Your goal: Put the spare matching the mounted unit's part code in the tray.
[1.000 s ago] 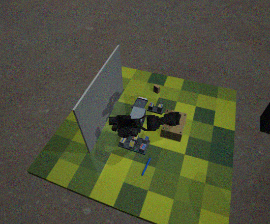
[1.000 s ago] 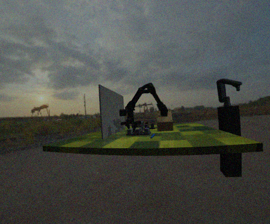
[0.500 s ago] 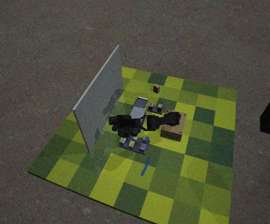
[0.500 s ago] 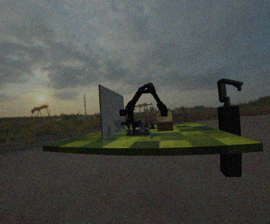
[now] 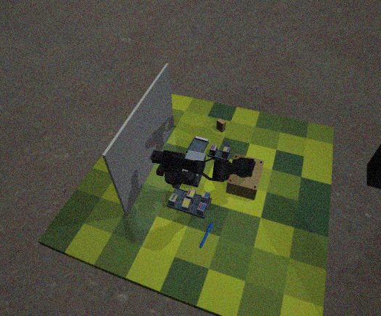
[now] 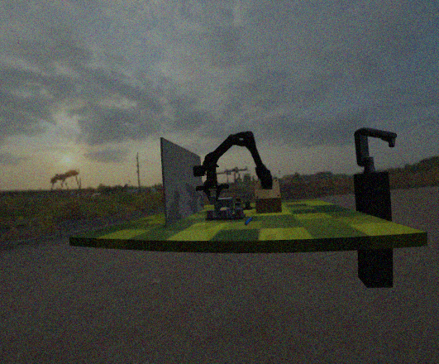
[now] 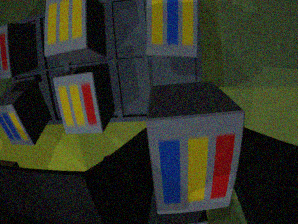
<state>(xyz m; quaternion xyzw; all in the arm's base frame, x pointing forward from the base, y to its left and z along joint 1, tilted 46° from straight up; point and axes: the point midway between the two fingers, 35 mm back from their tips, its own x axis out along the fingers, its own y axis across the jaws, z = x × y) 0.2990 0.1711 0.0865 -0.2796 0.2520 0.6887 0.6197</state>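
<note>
The grey tray is 40 mm ahead of my gripper tip, 350 mm to the right of it and 90 mm below it. Also, from my gripper tip: mounted unit 20 mm behind, 140 mm to the right, 40 mm below; then blue pen 220 mm behind, 160 mm to the left, 80 mm below; then grey spare block 20 mm above.
</note>
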